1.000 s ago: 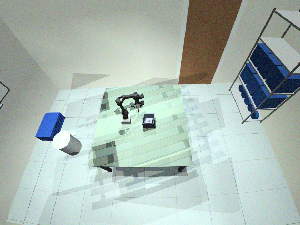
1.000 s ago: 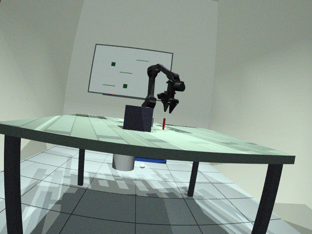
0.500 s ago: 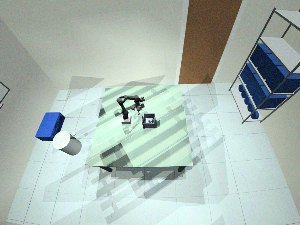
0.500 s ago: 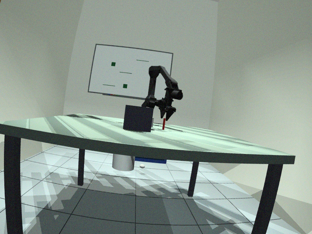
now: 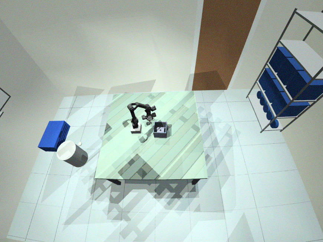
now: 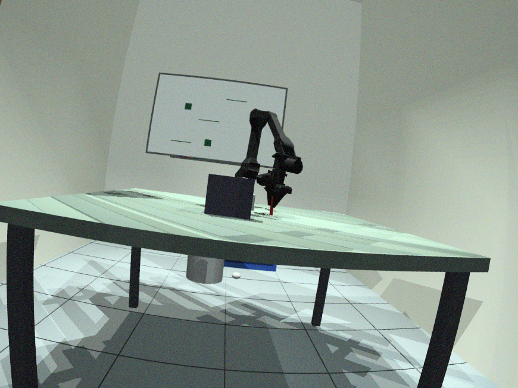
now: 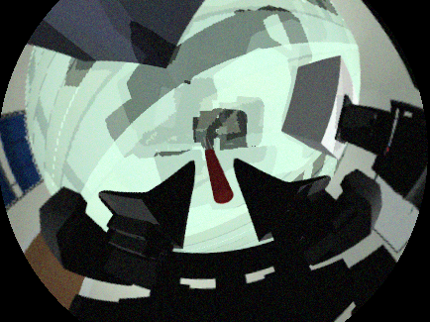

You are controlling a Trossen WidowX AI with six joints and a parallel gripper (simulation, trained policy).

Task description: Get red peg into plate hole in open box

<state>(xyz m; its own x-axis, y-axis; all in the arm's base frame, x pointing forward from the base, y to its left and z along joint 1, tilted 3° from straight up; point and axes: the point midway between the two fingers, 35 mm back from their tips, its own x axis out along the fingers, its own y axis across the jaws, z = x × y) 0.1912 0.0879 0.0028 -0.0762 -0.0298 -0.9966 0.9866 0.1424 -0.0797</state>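
My gripper tip is now 20 cm to the left of the pale plate, 12 cm short of it and 1 cm below it. From my gripper tip the other things lie so: red peg right at my gripper tip.
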